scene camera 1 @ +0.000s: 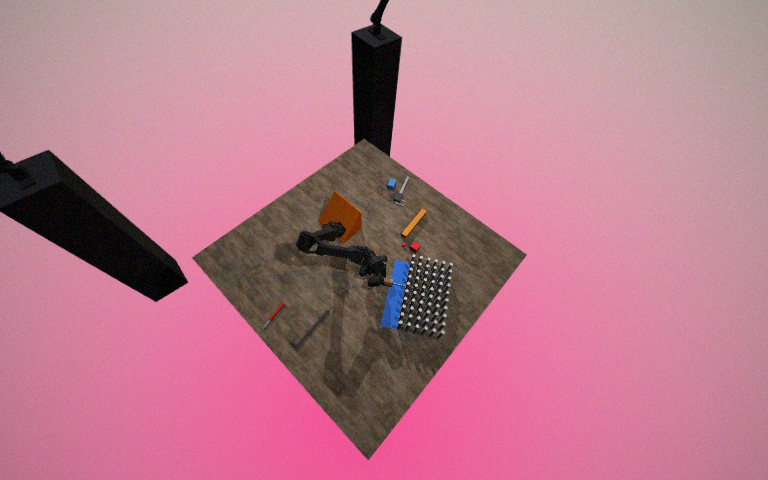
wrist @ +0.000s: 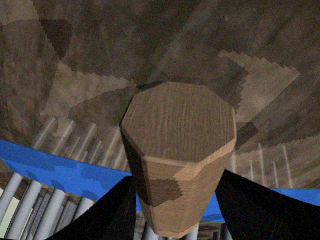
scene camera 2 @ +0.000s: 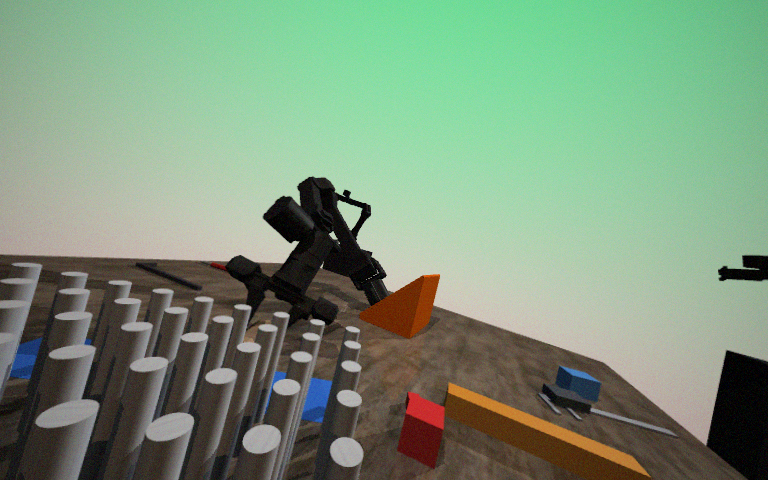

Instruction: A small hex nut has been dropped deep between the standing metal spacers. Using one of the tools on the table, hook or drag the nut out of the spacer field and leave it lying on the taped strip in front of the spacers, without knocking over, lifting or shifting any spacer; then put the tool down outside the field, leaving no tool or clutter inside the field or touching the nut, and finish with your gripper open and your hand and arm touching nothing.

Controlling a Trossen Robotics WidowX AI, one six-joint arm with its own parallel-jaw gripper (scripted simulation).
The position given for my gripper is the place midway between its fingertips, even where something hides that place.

I see my gripper (scene camera 2: 251, 342), a grey tool (scene camera 2: 569, 399), a blue cube (scene camera 2: 586, 386) and a red cube (scene camera 2: 423, 426).
My gripper shows as well in the wrist view (wrist: 174, 180). The wrist view does not show the grey tool: it is out of frame. The wrist view does not show the blue cube: it is out of frame.
